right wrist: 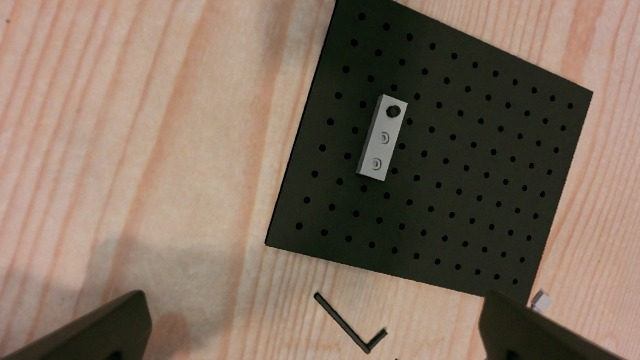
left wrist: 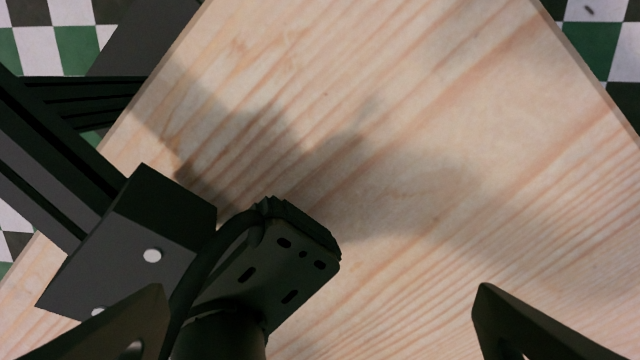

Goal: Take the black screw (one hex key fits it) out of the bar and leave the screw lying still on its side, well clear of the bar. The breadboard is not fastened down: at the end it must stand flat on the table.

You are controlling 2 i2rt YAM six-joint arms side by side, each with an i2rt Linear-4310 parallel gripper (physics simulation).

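Places are measured from the left arm's base along level axes (x left, y ahead, z down), in millimetres.
Pixels of known places: left gripper, fingertip midpoint: (left wrist: 320,298); right gripper, fingertip midpoint: (right wrist: 315,307); left arm's base at its link origin: (left wrist: 220,321).
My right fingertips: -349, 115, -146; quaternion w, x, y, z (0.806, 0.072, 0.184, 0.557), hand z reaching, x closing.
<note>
For each thing: its top centre in the pictures, then the offset to it from my right fingertips, as dx, dy, dz. "spot": a spot on its surface instead. Level surfaces: height alone.
- black breadboard at its top centre: (right wrist: 452,161) +89, +160, +206
- light grey bar at its top centre: (right wrist: 379,151) +74, +85, +206
- black screw at its top centre: (right wrist: 395,111) +112, +84, +198
- black hex key at its top centre: (right wrist: 352,317) -94, +127, +237
- small light grey block at its top centre: (right wrist: 519,335) -70, +336, +236
- dark arm part with a cable, surface spot: (left wrist: 215,265) spot: +392, -152, +138
- wooden table at its surface level: dz +243
The black breadboard (right wrist: 480,200) lies on the wooden table in the right wrist view. A light grey bar (right wrist: 371,150) sits on it, left of its middle. The black screw (right wrist: 393,111) is in the bar's upper end; two more round features show along the bar, without black heads. A black hex key (right wrist: 342,322) lies on the table below the breadboard, its short arm pointing up to the right. My right gripper (right wrist: 315,307) is open, with the hex key visible between its fingertips. My left gripper (left wrist: 320,298) is open over the table; bar and screw do not show in that view.
A small light grey block (right wrist: 541,301) lies by the breadboard's lower right corner. In the left wrist view, a dark arm part with a cable (left wrist: 215,265) reaches in from the lower left over the wooden table (left wrist: 450,125). A checkered floor shows past the table edges.
</note>
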